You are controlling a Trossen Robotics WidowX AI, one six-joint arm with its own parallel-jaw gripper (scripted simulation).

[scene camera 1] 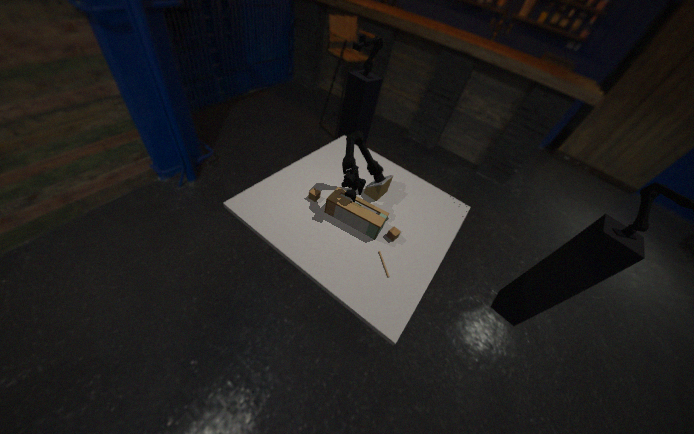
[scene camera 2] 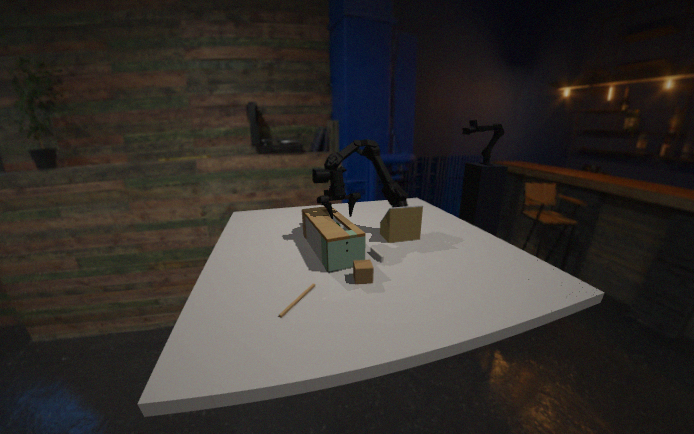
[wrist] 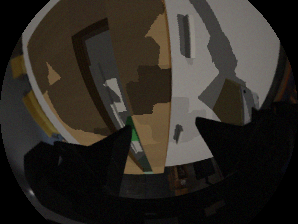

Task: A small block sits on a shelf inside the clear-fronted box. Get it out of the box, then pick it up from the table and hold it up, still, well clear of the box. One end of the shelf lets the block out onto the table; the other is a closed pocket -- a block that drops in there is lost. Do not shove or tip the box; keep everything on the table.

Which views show the box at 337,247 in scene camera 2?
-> Scene camera 1, scene camera 2 and the wrist view: all of them.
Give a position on a box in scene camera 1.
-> At 367,218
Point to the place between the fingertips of my gripper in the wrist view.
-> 164,124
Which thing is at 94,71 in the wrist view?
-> A box.
